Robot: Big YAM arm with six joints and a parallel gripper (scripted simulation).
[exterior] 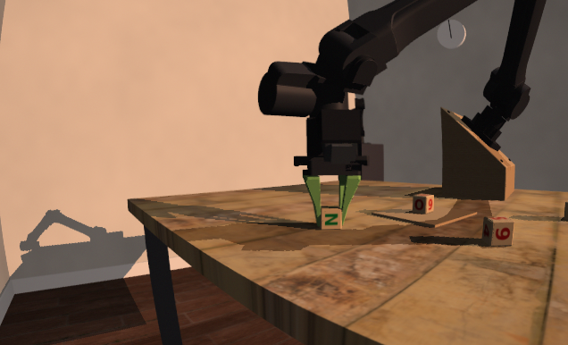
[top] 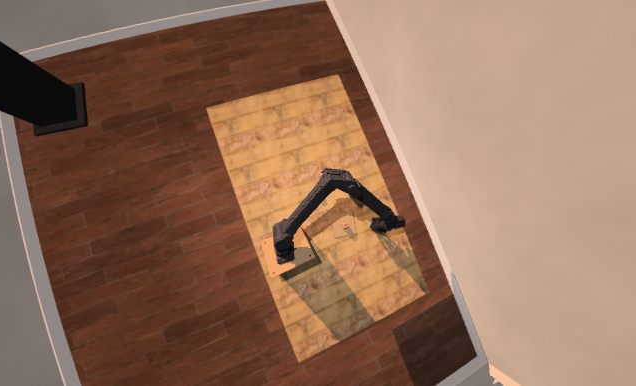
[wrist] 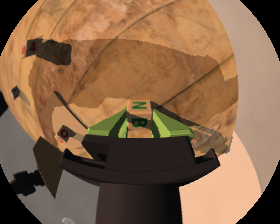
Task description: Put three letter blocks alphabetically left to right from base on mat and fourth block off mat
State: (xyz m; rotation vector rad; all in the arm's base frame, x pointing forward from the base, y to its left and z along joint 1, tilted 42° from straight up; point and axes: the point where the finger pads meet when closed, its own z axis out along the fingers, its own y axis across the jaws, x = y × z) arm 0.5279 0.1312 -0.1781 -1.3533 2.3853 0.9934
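Right now the block is right at my hand. Also, from my hand: thin brown mat 18 cm behind, 6 cm to the left, 1 cm below.
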